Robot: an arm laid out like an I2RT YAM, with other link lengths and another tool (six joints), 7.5 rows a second.
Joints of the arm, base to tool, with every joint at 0 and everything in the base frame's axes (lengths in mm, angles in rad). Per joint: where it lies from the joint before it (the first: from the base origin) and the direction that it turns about. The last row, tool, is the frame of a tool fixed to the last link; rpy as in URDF.
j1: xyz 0.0 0.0 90.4 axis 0 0 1
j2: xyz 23.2 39.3 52.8 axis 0 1 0
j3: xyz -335.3 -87.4 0.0 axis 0 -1 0
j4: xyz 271.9 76.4 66.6 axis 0 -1 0
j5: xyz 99.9 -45.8 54.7 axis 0 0 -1
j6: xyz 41.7 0.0 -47.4 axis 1 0 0
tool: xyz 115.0 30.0 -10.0 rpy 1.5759 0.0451 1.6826
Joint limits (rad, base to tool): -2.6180..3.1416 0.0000..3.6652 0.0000..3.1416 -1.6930..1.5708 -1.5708..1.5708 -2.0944..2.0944
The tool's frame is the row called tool.
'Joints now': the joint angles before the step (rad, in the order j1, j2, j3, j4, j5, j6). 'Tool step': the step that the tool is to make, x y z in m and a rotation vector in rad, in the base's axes. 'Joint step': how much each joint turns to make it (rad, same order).
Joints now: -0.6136, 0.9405, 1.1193, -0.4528, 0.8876, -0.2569
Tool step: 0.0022, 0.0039, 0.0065, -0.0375, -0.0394, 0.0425
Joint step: -0.0001, -0.0334, -0.0376, 0.0789, -0.0395, -0.0274
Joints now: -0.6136, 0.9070, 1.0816, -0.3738, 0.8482, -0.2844
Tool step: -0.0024, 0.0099, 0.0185, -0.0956, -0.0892, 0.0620
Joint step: 0.0000, -0.0733, -0.0747, 0.1656, -0.0584, -0.0495
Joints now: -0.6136, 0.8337, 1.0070, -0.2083, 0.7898, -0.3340
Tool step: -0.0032, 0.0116, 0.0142, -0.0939, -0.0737, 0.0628
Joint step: -0.0007, -0.0671, -0.0772, 0.1546, -0.0647, -0.0439
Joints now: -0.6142, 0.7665, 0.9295, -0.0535, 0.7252, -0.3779
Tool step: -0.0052, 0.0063, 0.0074, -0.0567, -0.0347, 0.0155
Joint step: 0.0005, -0.0364, -0.0447, 0.0900, -0.0188, -0.0315
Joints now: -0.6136, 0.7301, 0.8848, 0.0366, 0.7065, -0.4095
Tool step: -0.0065, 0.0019, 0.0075, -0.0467, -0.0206, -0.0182
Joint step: 0.0003, -0.0167, -0.0286, 0.0814, 0.0121, -0.0394
